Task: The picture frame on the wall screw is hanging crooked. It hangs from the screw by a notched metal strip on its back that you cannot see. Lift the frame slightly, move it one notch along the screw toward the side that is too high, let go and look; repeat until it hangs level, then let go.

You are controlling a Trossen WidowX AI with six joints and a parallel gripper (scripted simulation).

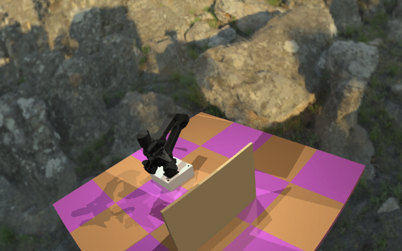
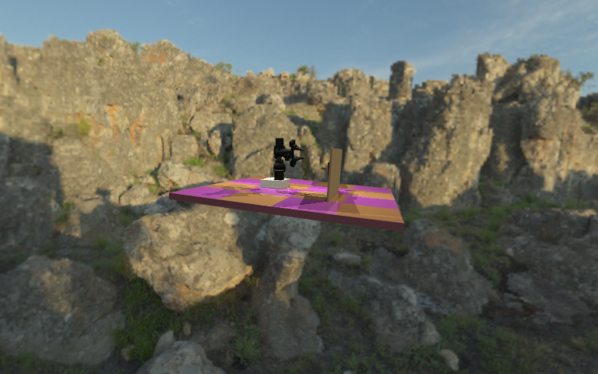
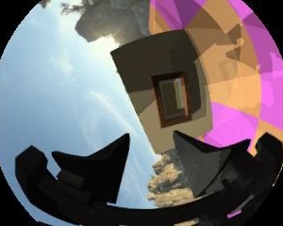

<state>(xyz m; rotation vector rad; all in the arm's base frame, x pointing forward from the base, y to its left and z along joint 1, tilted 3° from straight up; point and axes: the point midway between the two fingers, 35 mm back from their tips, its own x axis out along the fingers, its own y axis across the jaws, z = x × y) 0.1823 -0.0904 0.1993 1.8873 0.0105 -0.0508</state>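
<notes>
The picture frame lies 21 cm ahead of my gripper tip, 2 cm to the left of it and 9 cm below it. From my gripper tip the other things lie so: wall panel: 22 cm ahead, 11 cm below.
</notes>
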